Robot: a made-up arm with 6 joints. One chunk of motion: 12 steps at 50 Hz.
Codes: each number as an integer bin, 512 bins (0 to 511) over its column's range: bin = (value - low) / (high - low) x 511, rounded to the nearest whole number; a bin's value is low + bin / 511 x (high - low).
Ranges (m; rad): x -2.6..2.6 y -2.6..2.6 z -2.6..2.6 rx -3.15..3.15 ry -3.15..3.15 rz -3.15..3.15
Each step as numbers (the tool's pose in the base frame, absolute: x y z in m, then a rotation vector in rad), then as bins.
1 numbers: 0.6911 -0.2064 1.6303 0.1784 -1.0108 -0.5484
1 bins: 323 235 416 270 174 211
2 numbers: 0.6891 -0.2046 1.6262 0.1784 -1.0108 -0.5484
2 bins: 323 235 415 270 174 211
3 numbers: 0.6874 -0.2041 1.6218 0.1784 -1.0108 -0.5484
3 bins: 323 235 415 270 174 211
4 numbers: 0.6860 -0.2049 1.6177 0.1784 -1.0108 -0.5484
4 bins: 323 235 414 270 174 211
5 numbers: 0.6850 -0.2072 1.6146 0.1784 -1.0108 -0.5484
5 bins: 323 235 414 270 174 211
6 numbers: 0.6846 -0.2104 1.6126 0.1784 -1.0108 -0.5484
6 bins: 323 235 414 270 174 211
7 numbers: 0.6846 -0.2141 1.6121 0.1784 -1.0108 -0.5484
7 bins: 323 234 414 270 174 211
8 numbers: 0.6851 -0.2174 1.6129 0.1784 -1.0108 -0.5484
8 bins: 323 234 414 270 174 211
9 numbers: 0.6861 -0.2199 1.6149 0.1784 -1.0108 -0.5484
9 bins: 323 234 414 270 174 211
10 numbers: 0.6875 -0.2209 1.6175 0.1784 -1.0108 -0.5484
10 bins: 323 234 414 270 174 211
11 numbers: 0.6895 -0.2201 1.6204 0.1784 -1.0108 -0.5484
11 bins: 323 234 415 270 174 211
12 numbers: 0.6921 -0.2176 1.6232 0.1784 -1.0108 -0.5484
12 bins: 324 234 415 270 174 211
